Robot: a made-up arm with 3 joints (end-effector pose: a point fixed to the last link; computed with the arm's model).
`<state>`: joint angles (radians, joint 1 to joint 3).
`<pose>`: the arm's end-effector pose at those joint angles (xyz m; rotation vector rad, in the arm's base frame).
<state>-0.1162 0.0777 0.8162</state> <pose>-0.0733 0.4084 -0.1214 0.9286 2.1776 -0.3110</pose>
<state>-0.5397 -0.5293 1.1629</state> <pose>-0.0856 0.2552 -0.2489 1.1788 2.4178 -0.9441</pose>
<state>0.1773 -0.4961 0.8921</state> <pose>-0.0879 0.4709 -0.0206 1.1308 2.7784 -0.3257</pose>
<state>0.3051 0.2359 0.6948</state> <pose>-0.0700 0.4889 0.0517 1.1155 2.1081 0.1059</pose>
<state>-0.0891 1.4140 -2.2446</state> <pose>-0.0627 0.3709 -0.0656 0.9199 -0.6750 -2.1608</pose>
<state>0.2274 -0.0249 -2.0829</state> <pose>-0.0758 0.4317 -0.0133 -0.5708 0.2856 -2.1316</pose>
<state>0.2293 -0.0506 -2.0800</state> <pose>-0.0768 0.4320 -0.0133 -0.5975 0.2991 -2.1216</pose>
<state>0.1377 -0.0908 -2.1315</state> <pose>-0.0782 0.4145 -0.0473 -0.7260 0.1606 -2.1388</pose>
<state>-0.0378 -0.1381 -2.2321</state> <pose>-0.0798 0.3732 -0.1062 -0.9373 -0.1235 -2.1585</pose>
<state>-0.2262 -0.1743 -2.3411</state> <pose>-0.0806 0.3191 -0.1599 -1.1436 -0.4433 -2.1480</pose>
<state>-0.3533 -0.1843 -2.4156</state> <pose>-0.0806 0.2779 -0.1897 -1.2626 -0.6700 -2.1231</pose>
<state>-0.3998 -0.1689 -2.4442</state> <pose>-0.0800 0.2623 -0.1990 -1.2828 -0.7633 -2.1159</pose>
